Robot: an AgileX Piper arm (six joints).
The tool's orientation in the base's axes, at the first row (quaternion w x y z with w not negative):
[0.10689 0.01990 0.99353 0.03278]
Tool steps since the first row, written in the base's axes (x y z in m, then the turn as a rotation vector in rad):
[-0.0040 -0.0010 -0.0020 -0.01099 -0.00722 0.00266]
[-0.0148 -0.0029 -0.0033 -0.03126 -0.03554 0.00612]
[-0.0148 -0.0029 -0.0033 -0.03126 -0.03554 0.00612]
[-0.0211 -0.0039 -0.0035 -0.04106 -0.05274 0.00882]
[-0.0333 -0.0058 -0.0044 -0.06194 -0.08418 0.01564]
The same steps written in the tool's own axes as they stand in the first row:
[0.0043 -0.0013 0.0010 0.00983 -0.00737 -0.00538]
[0.0150 -0.0036 -0.0001 0.02757 -0.03603 -0.01481]
[0.0150 -0.0036 -0.0001 0.02757 -0.03603 -0.01481]
[0.0212 -0.0048 -0.0013 0.03577 -0.05331 -0.02059]
[0.0332 -0.0072 -0.0032 0.05326 -0.08486 -0.03361]

